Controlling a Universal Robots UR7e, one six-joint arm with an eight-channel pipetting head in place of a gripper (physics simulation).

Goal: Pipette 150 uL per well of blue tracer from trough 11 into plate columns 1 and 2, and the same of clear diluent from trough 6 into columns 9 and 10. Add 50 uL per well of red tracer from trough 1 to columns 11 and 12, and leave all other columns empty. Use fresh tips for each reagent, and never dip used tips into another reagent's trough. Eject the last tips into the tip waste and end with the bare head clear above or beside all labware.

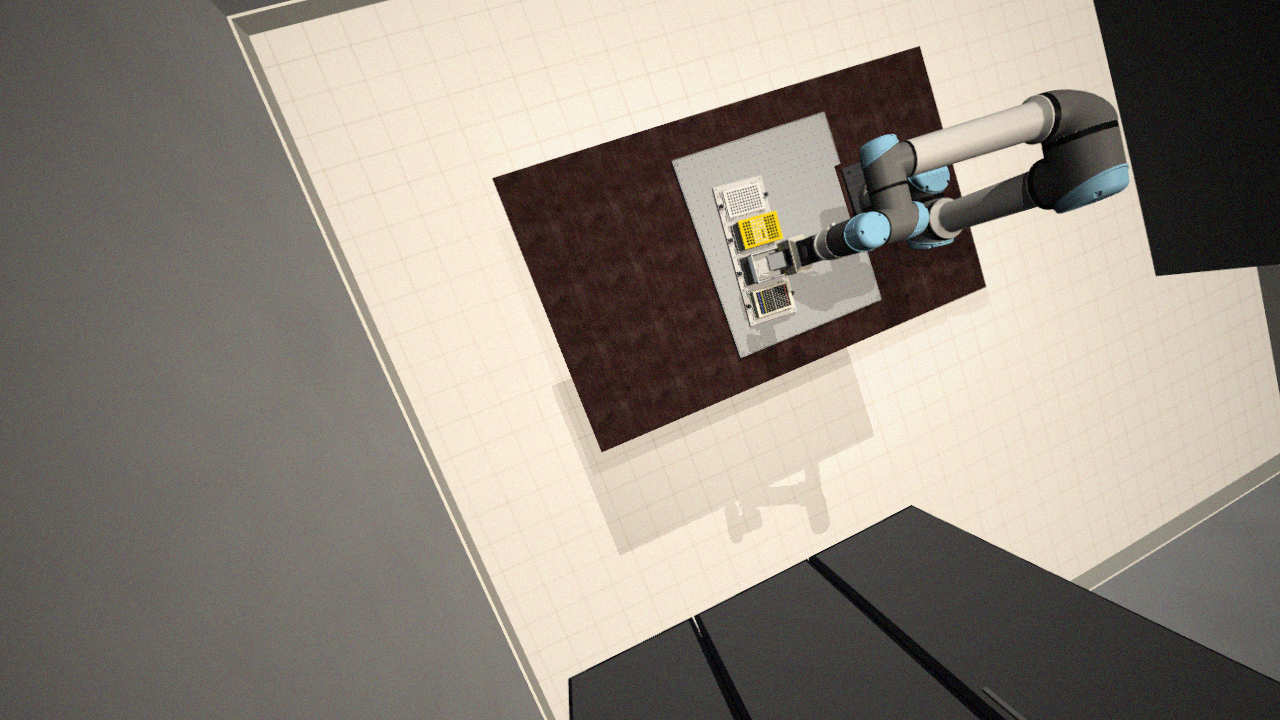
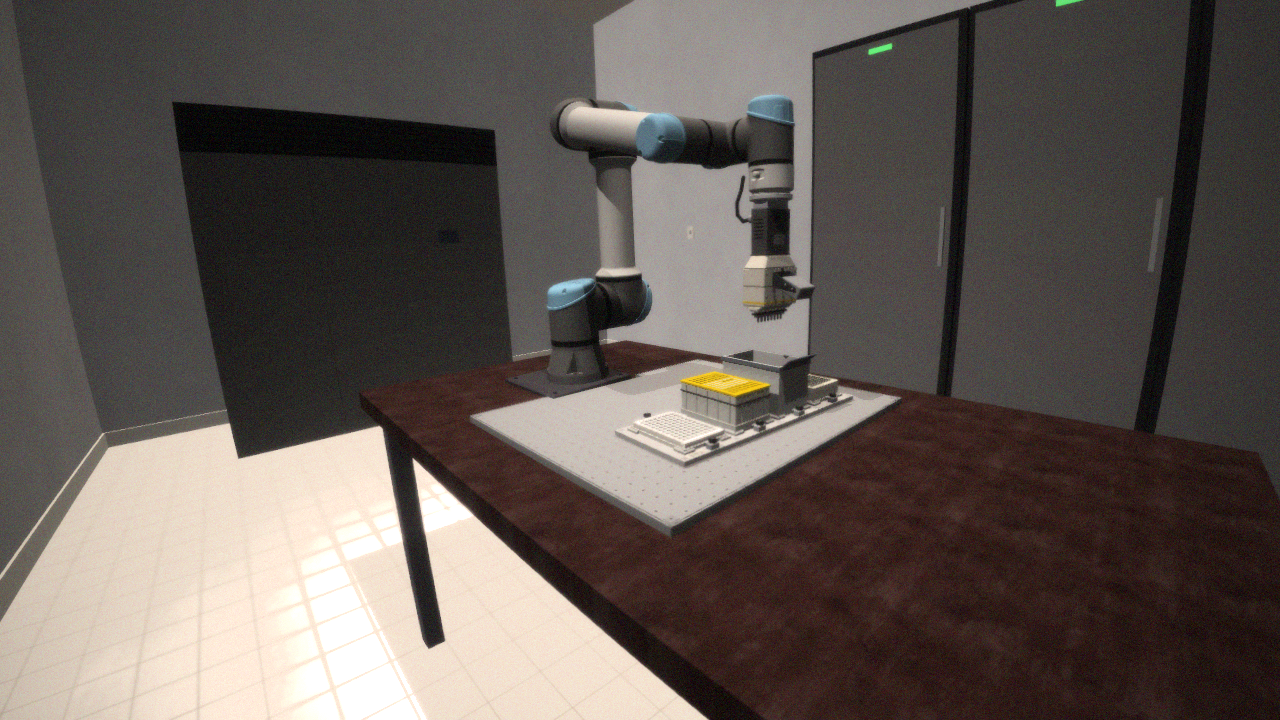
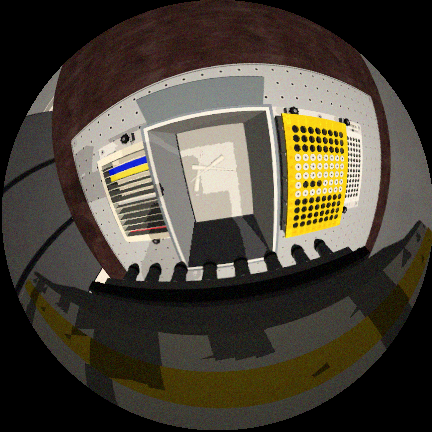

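Observation:
My pipetting head (image 1: 787,257) (image 2: 768,317) (image 3: 225,270) is bare, with eight dark nozzles and no tips. It hangs high above the near side of the grey tip waste bin (image 2: 789,380) (image 3: 262,175). A few loose pale tips (image 3: 207,167) lie crossed on the bin floor. The yellow tip rack (image 1: 759,230) (image 2: 725,385) (image 3: 341,225) keeps several rows of white tips; three holes in one of these rows are empty. The trough reservoir (image 1: 771,300) (image 2: 821,386) (image 3: 120,210) shows blue, yellow and red strips. The white well plate (image 1: 743,198) (image 2: 677,429) (image 3: 353,165) shows no clear colour in its wells.
The labware stands in one row on a pale carrier on the grey perforated board (image 1: 805,143) (image 2: 572,456) (image 3: 320,92). The bin stands between the tip rack and the reservoir, with high walls. Black knobs (image 3: 293,110) line the carrier. The dark brown table (image 1: 590,268) (image 2: 984,537) surrounds the board.

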